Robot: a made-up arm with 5 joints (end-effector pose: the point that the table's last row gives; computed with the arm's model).
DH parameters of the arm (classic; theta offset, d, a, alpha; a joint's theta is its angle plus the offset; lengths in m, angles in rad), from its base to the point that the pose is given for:
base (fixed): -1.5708 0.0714 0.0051 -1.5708
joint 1: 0 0.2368 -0.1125 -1.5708
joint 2: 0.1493 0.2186 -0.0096 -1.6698
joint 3: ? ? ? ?
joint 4: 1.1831 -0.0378 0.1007 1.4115
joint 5: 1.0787 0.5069 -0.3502 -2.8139
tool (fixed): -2.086 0.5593 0 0
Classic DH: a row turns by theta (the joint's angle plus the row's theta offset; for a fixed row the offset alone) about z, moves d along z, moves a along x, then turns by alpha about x.
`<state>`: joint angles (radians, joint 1 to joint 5).
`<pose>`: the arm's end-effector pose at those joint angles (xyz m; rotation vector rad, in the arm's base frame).
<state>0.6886 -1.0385 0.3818 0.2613 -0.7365</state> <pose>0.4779 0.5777 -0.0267 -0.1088 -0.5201 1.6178</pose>
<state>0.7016 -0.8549 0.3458 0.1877 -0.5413</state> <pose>0.5736 0.4924 -0.0488 0.0706 -0.4294 1.2905</pose>
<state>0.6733 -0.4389 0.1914 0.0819 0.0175</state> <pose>0.6386 0.2144 -0.2652 0.4561 -0.0781 0.4329</pose>
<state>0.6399 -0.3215 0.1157 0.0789 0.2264</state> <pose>0.5858 0.1334 -0.3641 0.5596 0.0690 0.1392</pose>
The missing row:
joint 3: -1.5559 -0.1075 0.2514 1.4222
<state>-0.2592 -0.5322 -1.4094 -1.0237 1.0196</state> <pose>0.2542 0.2471 -0.7370 1.7279 0.0008 -0.9499</pose>
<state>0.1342 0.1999 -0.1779 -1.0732 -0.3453</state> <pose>0.3358 -0.0345 -0.1631 -0.1164 -1.1273 -0.1262</pose>
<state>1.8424 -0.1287 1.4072 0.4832 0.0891</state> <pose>0.5973 0.0918 -0.1180 0.3752 0.3913 0.2407</pose>
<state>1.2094 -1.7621 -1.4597 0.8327 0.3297</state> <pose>-0.0716 0.6878 0.1610 0.8874 0.5980 2.4443</pose>
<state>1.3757 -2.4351 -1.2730 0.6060 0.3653</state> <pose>-0.0621 0.6753 0.0976 0.3407 0.1046 2.6031</pose>
